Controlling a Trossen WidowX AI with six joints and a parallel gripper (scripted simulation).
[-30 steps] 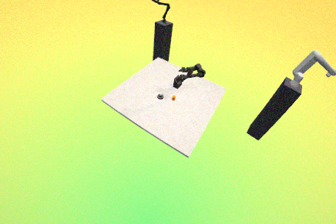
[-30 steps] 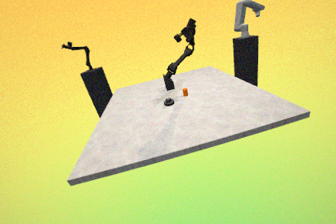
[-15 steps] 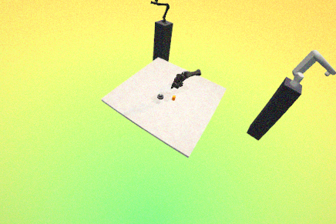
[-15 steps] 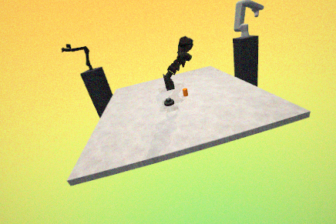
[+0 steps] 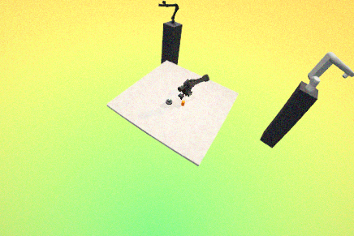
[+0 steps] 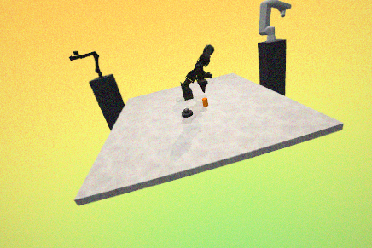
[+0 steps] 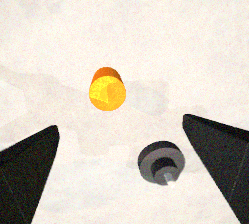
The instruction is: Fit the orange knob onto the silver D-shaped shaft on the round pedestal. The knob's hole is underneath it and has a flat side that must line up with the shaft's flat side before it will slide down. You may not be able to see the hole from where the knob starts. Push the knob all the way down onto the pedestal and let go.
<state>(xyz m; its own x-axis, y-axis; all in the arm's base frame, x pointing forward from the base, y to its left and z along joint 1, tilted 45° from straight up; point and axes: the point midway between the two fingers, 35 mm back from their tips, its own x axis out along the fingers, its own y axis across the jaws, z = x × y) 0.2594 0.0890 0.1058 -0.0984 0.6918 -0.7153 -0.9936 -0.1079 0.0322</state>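
Right now the orange knob is 90 mm below my gripper tip and 10 mm behind it. Also, from my gripper tip: silver shaft (150 mm to the right, 100 mm below, 80 mm ahead).
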